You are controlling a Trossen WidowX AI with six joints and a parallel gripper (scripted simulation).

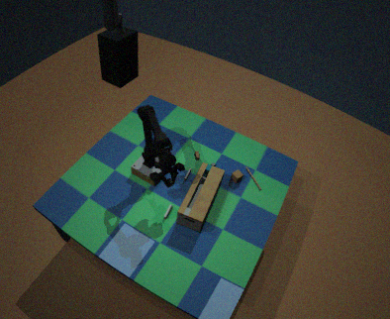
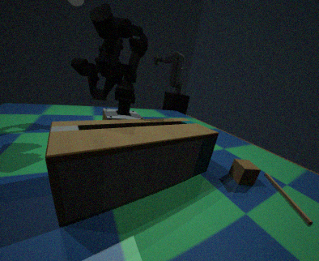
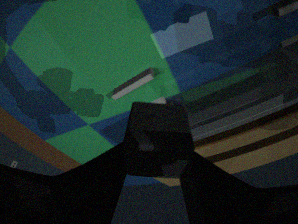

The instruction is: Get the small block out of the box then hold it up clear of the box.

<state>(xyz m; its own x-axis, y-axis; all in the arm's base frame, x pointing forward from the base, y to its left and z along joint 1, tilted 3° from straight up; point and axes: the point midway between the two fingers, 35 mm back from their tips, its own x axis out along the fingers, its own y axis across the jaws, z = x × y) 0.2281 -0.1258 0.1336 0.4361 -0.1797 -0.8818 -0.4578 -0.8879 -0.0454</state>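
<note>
Right now my gripper tip is 10 mm past the dark object and 10 mm to the right of it. From my gripper tip the other things lie so: brown block 250 mm ahead, 390 mm to the left, 150 mm below; then box 110 mm ahead, 100 mm to the left, 110 mm below.
</note>
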